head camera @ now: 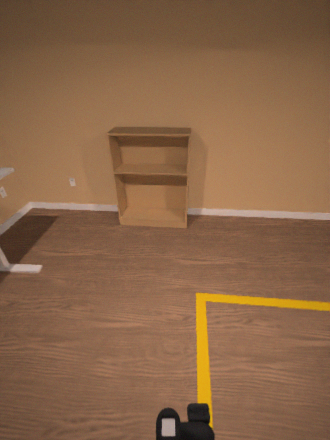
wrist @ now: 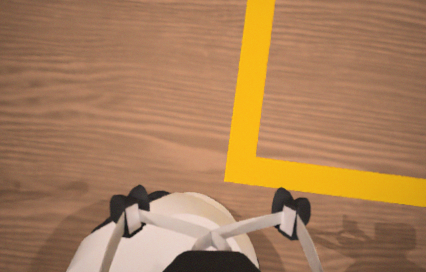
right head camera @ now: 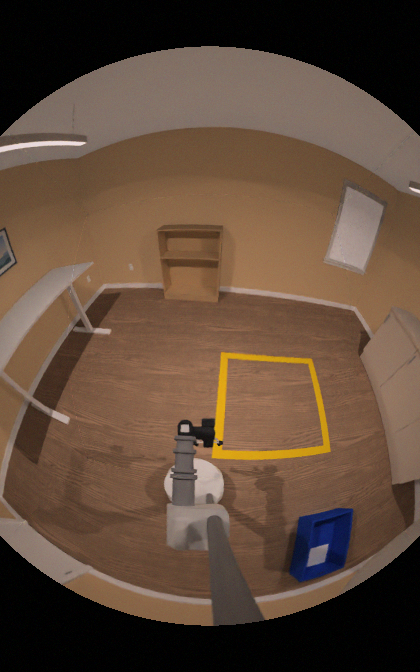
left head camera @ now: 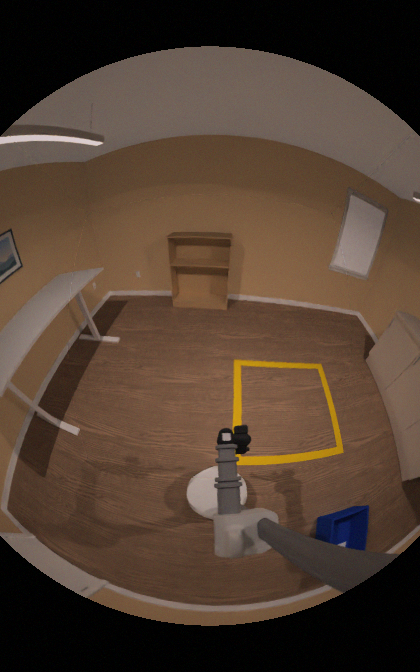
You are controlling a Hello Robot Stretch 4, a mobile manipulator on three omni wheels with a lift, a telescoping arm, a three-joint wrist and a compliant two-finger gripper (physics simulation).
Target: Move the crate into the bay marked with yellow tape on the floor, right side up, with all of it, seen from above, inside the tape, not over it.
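Frame: origin at the robot's base, x ahead, y left, z up, level; centimetres.
Seen in the pictures: gripper, fingertip midpoint: (wrist: 210, 202).
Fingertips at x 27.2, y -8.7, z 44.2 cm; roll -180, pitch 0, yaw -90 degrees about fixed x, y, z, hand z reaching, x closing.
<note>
A point is followed by its place in that frame.
The blue crate (left head camera: 326, 527) (right head camera: 302, 550) stands upright on the floor, open side up, near the wall at the lower right of both side head views. A white patch (right head camera: 317, 555) shows inside it. The arm hides part of it in the left head view. The yellow tape (head camera: 201, 350) {x 85.7, y -22.3, z -2.7 cm} (left head camera: 237, 395) (right head camera: 221, 400) (wrist: 249, 100) {x 44.4, y -19.0, z -2.7 cm} outlines a bay on the floor, and the crate is outside it, apart from the near tape edge. My gripper (wrist: 210, 202) {x 27.2, y -8.7, z 44.2 cm} (right head camera: 208, 443) is open and empty, above the floor by the bay's near left corner. The crate does not show in the wrist view.
A bookshelf (head camera: 150, 131) {x 236.7, y 13.5, z 103.2 cm} (left head camera: 200, 235) (right head camera: 190, 228) stands at the far wall. A white desk (left head camera: 45, 310) (right head camera: 40, 300) stands left, a cabinet (left head camera: 400, 380) (right head camera: 395, 370) right. My round white base (left head camera: 202, 492) (right head camera: 205, 480) is beside the bay's near left corner.
</note>
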